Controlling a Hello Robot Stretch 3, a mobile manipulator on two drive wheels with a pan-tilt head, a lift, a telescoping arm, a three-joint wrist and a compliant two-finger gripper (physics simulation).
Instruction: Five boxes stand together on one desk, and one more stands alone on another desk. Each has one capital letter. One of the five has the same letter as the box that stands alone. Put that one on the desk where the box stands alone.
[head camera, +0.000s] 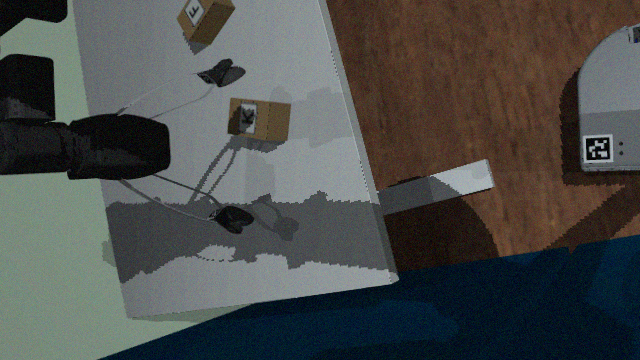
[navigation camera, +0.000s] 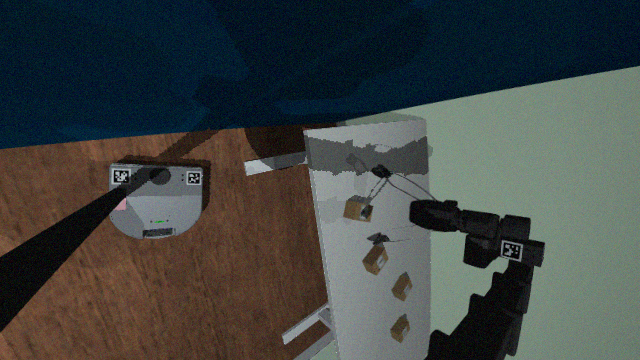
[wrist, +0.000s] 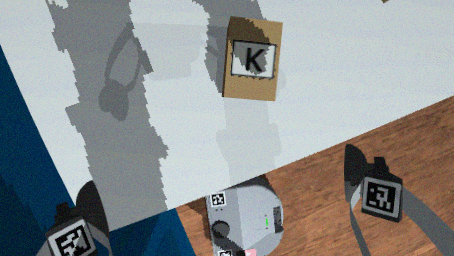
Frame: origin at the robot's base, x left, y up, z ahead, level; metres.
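Seen in the pictures: gripper, fingertip midpoint: (head camera: 244, 146) (navigation camera: 371, 203) (wrist: 225, 183); robot's base, link origin: (navigation camera: 160, 175) (wrist: 219, 210).
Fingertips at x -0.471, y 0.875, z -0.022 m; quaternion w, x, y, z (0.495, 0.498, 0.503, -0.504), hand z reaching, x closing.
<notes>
Pixels of each thing's top centre, then the offset from my fingertips to it. "spot": a spot on its surface instead. Level surfaces: height alone.
- white desk, surface height: dy -0.155 m
- brown box with the letter K, top centre: (wrist: 253, 59) (head camera: 247, 118) (navigation camera: 363, 212) dx -0.100, dy -0.104, dz -0.051 m
- brown box with the letter F, top centre: (head camera: 194, 10) (navigation camera: 380, 262) dx -0.224, dy -0.104, dz -0.257 m
- white desk leg, surface spot: (head camera: 470, 175) spot: dx +0.003, dy -0.850, dz +0.079 m
My gripper (head camera: 233, 146) (navigation camera: 380, 204) (wrist: 225, 183) is open and empty, its fingers wide apart above the white desk (head camera: 300, 50) (navigation camera: 345, 280) (wrist: 340, 100). A brown box with the letter K (head camera: 275, 122) (navigation camera: 354, 209) (wrist: 254, 87) stands on that desk, partly in shadow, below the fingers and apart from them. A brown box with the letter F (head camera: 218, 24) (navigation camera: 374, 260) stands beside it. Two more brown boxes, one (navigation camera: 401, 286) and another (navigation camera: 400, 328), stand farther along; their letters are too small to read. The lone box and its desk do not show.
My grey base (head camera: 610, 95) (navigation camera: 160, 205) (wrist: 255, 215) is on the wooden floor beside the desk. A large dark blue surface (head camera: 325, 325) (navigation camera: 300, 50) (wrist: 15, 150) borders the desk's short end. A white desk leg (head camera: 470, 175) (navigation camera: 260, 166) sticks out towards the base.
</notes>
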